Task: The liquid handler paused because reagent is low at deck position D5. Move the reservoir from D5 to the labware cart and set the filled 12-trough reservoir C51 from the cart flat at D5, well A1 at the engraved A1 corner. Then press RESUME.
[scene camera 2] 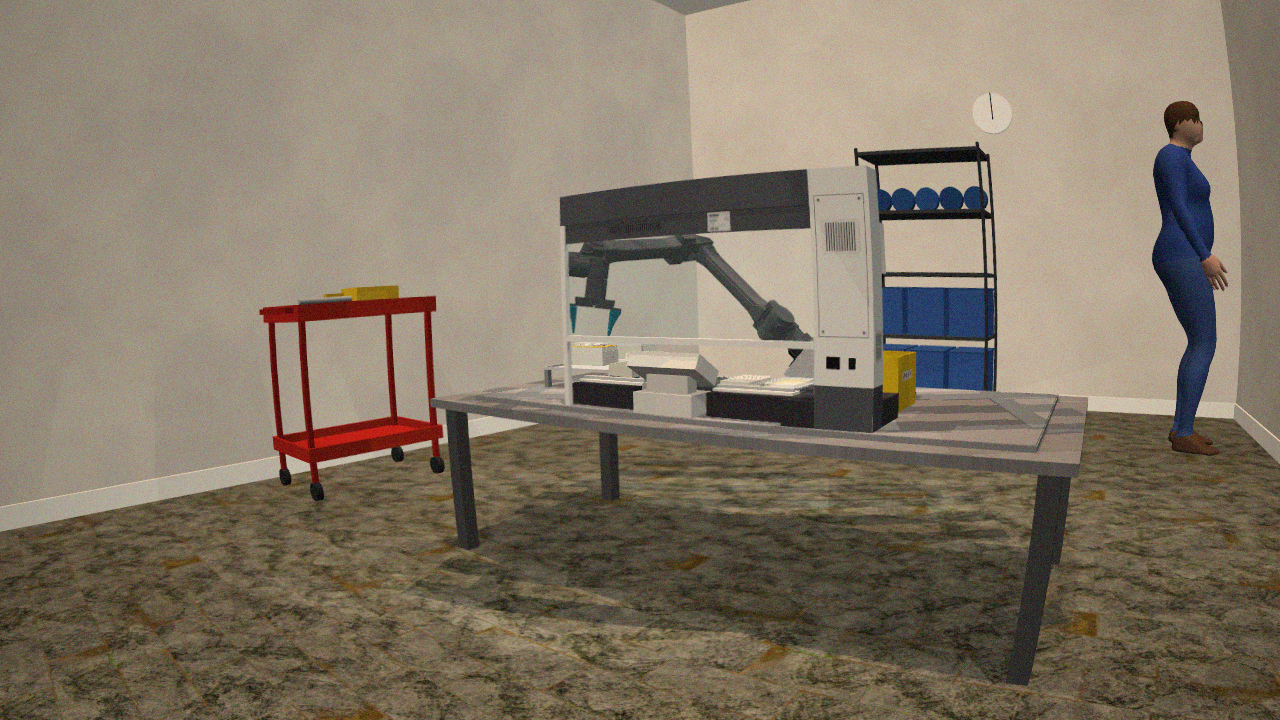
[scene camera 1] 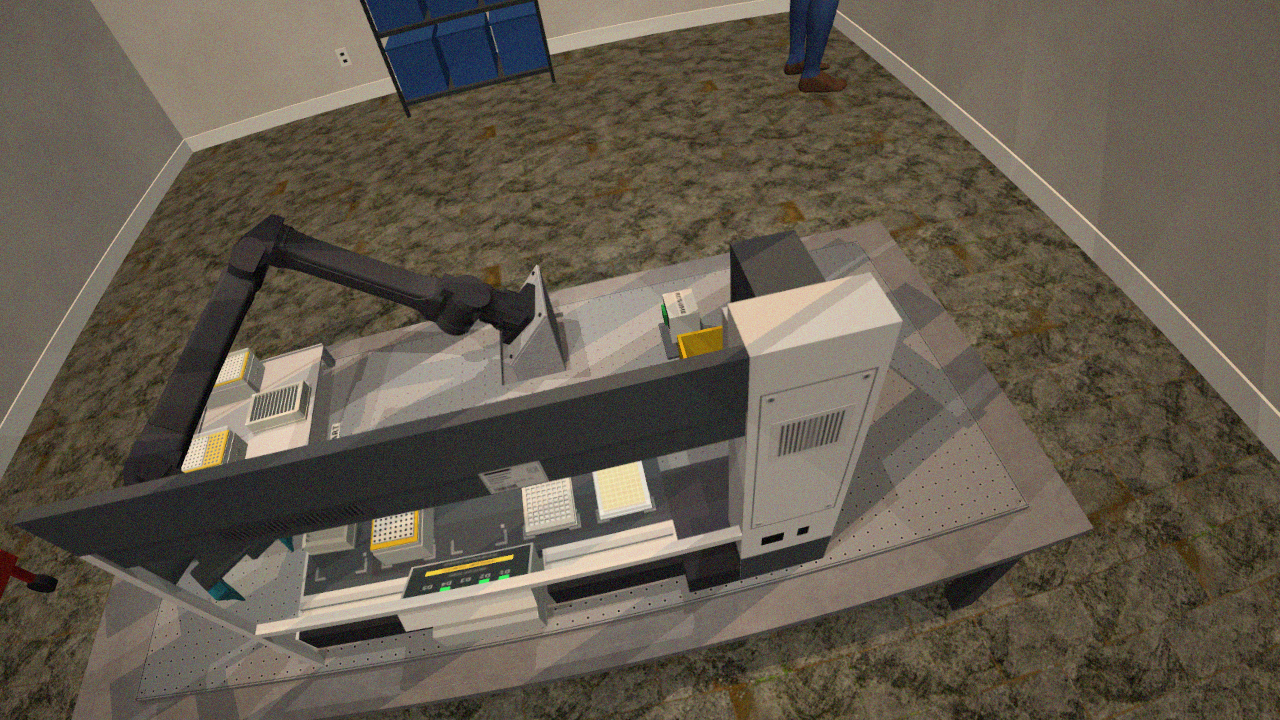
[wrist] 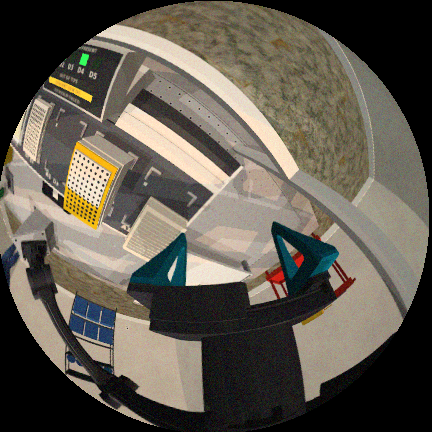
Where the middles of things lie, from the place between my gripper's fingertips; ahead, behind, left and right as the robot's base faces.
I see my gripper 15 cm past the white ribbed reservoir (wrist: pixel 156 226), 10 cm above it and 2 cm to the right of it. Round my hand: white shelf (scene camera 1: pixel 305 365) (35 cm behind, 24 cm to the right, 12 cm below); then white tower (scene camera 1: pixel 796 337) (77 cm to the left, 10 cm above, 3 cm behind); then yellow box (scene camera 2: pixel 899 367) (73 cm to the left, 33 cm behind, 11 cm below).
